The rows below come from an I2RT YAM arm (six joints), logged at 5 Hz.
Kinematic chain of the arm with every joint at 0, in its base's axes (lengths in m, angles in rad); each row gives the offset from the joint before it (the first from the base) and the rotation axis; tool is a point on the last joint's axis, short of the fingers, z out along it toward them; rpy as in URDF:
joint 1: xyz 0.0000 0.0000 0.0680 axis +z
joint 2: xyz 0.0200 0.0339 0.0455 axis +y
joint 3: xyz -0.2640 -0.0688 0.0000 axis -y
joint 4: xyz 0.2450 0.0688 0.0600 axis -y
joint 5: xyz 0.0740 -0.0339 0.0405 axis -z
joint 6: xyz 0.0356 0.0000 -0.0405 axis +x
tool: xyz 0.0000 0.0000 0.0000 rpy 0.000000 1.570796 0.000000
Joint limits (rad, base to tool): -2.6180..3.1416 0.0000..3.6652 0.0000..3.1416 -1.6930..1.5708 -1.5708..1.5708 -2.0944..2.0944
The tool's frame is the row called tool.
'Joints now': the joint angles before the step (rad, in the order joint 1, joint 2, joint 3, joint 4, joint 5, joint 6). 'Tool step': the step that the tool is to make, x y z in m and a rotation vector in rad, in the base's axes. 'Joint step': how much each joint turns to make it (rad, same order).
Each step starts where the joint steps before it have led.
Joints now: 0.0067 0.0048 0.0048 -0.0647 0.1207 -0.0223
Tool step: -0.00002 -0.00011 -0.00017 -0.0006 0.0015 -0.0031
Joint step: 0.0000 0.0000 0.0000 -0.0014 0.0031 -0.0004
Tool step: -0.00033 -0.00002 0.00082 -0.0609 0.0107 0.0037
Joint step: 0.0000 -0.0001 0.0049 -0.0085 0.0004 -0.0614
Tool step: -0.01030 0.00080 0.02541 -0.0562 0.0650 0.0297
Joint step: 0.0003 0.0046 0.1320 -0.1862 -0.0238 -0.0587
